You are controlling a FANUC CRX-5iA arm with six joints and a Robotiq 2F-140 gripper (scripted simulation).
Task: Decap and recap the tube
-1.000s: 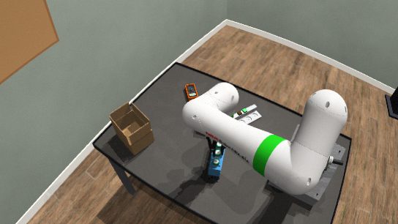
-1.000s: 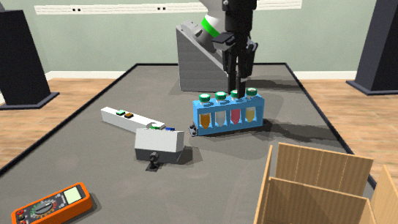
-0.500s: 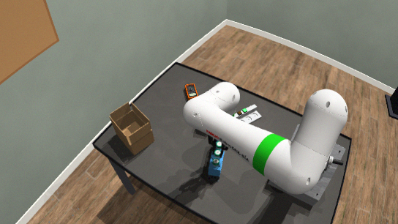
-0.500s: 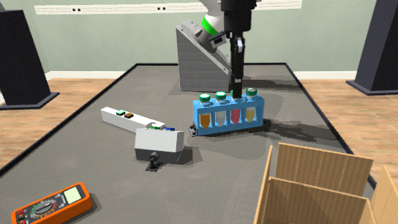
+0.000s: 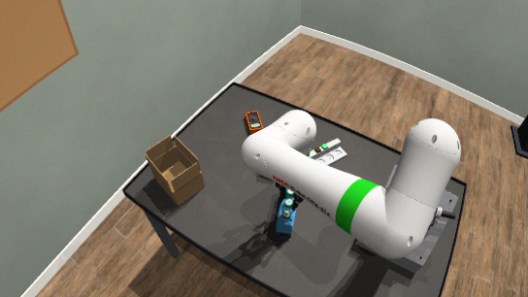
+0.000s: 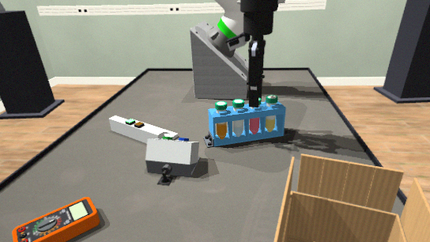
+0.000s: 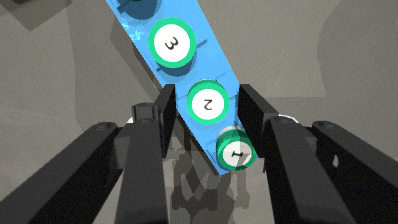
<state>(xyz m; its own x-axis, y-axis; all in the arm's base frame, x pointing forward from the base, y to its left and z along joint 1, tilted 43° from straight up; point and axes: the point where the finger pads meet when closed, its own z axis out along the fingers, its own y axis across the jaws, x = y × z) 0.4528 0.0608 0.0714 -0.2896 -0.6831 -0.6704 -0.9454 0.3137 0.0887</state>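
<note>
Now: hand 3 cm above the cap 2. Also, from my hand: cap 1: 1 cm behind, 5 cm to the left, 3 cm below; cap 4: 2 cm ahead, 10 cm to the right, 3 cm below; cap 3: 1 cm ahead, 5 cm to the right, 3 cm below.
</note>
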